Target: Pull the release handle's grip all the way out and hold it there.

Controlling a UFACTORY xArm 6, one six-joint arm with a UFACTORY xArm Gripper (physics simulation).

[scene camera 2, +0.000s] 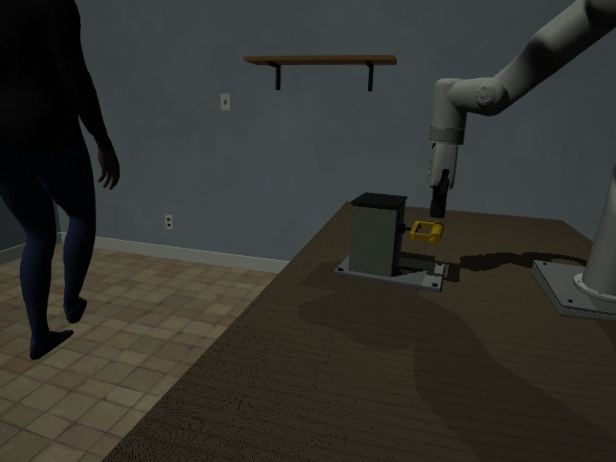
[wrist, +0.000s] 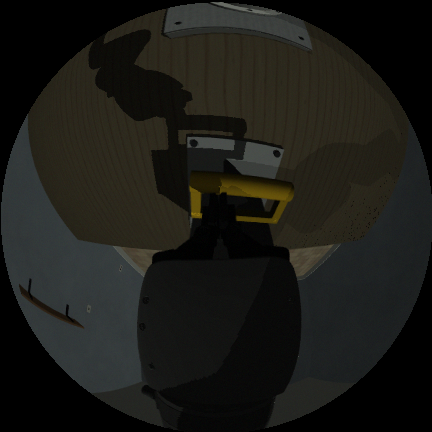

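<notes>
The yellow grip (scene camera 2: 437, 233) (wrist: 250, 187) is a bar on a rectangular frame. It stands out level from the side of a grey-green box (scene camera 2: 375, 240) with a black top, joined by a short dark rod (scene camera 2: 407, 229). The box stands on a grey base plate (scene camera 2: 417, 283) (wrist: 255, 145) with bolts. My gripper (scene camera 2: 437, 216) (wrist: 219, 202) is shut and empty, pointing down. In the scene view its tips are just above the grip. In the wrist view the fingers overlap the left half of the yellow frame and hide part of it; whether they touch it cannot be told.
The box and handle stand on a wooden table (scene camera 2: 310, 370) (wrist: 330, 95). The arm's own base plate (scene camera 2: 565, 295) (wrist: 235, 31) is at the right in the scene view. A wall shelf (scene camera 2: 320, 60) (wrist: 50, 307) hangs behind. A person (scene camera 2: 45, 150) stands at the left, beyond the table edge.
</notes>
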